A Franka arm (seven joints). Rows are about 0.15 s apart.
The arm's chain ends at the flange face. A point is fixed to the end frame.
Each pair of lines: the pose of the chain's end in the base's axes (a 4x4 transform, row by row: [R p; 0 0 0 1], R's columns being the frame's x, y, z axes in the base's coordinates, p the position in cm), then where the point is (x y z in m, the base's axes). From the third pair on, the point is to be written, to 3 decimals.
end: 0.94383, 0.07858, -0.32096, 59.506; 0.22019, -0.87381, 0.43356, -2.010; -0.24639, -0.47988, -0.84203, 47.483; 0, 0, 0, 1
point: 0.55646 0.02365 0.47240
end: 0.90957, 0.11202, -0.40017, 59.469; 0.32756, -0.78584, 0.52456, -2.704; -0.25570, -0.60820, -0.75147, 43.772; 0, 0, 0, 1
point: 0.55300 0.01341 0.44371
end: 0.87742, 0.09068, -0.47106, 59.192; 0.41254, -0.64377, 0.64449, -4.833; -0.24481, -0.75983, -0.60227, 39.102; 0, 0, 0, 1
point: 0.550 -0.012 0.408
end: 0.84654, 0.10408, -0.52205, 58.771; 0.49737, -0.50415, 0.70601, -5.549; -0.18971, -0.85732, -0.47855, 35.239; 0, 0, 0, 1
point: 0.544 -0.025 0.376
